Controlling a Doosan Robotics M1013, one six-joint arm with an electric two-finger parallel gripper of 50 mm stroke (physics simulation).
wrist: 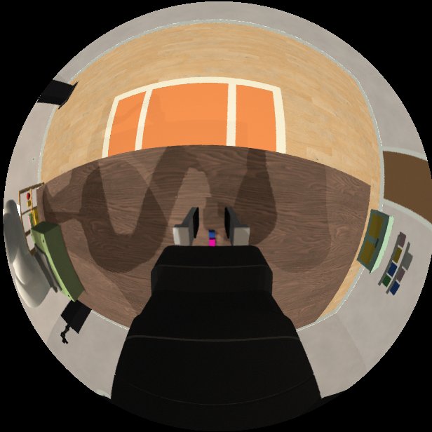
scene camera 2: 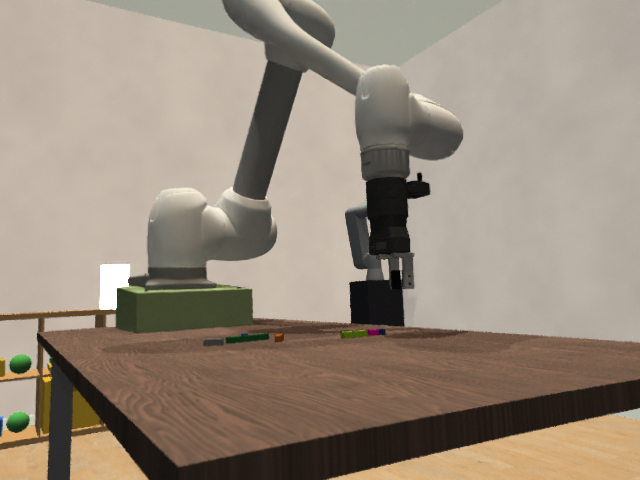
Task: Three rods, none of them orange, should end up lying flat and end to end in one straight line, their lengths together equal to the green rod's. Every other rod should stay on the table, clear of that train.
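Frame: origin at the arm's base, x ahead, y left, z up, level; millimetres.
Seen in the pictures: gripper, fingertip midpoint: (scene camera 2: 402,289); arm's base, origin of the base link: (scene camera 2: 177,287).
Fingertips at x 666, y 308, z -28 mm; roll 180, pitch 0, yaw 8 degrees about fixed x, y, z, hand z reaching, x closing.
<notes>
Offsets run from my fingertips to a thing's top centre. Level surfaces: height alone.
My gripper (scene camera 2: 402,286) (wrist: 211,216) is open and empty, high above the table. A lime rod {15 mm ahead, 110 mm right, 69 mm down} (scene camera 2: 353,334), a magenta rod {10 mm ahead, 71 mm right, 69 mm down} (scene camera 2: 373,332) (wrist: 212,242) and a dark blue rod {7 mm ahead, 52 mm right, 69 mm down} (scene camera 2: 382,331) (wrist: 212,233) lie flat in a row below it, magenta in the middle; I see no gap between them in scene camera 2. The lime rod is hidden in the wrist view. Farther left in scene camera 2 lie the green rod {57 mm back, 278 mm right, 69 mm down} (scene camera 2: 247,338), a grey rod {33 mm back, 342 mm right, 69 mm down} (scene camera 2: 212,342) near its left end, and an orange rod {21 mm back, 234 mm right, 69 mm down} (scene camera 2: 279,337) near its right end. A blue rod {101 mm back, 273 mm right, 69 mm down} (scene camera 2: 244,334) shows partly behind the green rod.
The wooden table {79 mm down} (scene camera 2: 361,403) (wrist: 300,200) carries the rods. The green robot base block (scene camera 2: 191,310) (wrist: 57,260) stands at its far left in scene camera 2. A black pedestal (scene camera 2: 376,302) with a small grey arm stands behind the table.
</notes>
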